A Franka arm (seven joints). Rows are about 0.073 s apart.
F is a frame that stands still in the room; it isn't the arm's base.
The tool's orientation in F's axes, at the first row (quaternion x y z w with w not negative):
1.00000 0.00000 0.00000 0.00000
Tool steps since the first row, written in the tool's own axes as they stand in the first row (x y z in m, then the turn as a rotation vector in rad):
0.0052 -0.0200 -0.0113 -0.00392 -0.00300 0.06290
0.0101 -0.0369 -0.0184 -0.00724 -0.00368 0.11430
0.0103 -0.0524 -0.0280 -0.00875 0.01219 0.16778
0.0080 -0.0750 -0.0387 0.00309 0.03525 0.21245
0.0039 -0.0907 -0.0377 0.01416 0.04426 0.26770
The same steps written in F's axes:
0.0052 0.0200 0.0113 -0.00392 0.00300 -0.06290
0.0101 0.0369 0.0184 -0.00724 0.00368 -0.11430
0.0103 0.0524 0.0280 -0.00875 -0.01219 -0.16778
0.0080 0.0750 0.0387 0.00309 -0.03525 -0.21245
0.0039 0.0907 0.0377 0.01416 -0.04426 -0.26770

